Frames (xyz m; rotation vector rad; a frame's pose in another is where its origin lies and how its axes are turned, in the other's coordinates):
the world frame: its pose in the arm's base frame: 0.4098 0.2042 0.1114 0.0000 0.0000 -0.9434
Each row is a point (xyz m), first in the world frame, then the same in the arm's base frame.
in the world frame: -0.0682 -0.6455 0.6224
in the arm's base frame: -0.1528 -0.1195 0.7338
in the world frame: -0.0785 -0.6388 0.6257
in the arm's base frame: -0.1534 -0.1073 0.7371
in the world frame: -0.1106 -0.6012 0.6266
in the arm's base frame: -0.1418 -0.0592 0.7380
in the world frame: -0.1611 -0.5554 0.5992
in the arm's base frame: -0.1344 0.0086 0.7106
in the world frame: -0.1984 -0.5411 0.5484
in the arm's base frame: -0.1447 0.0472 0.6598
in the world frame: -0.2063 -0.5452 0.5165
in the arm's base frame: -0.1527 0.0512 0.6279
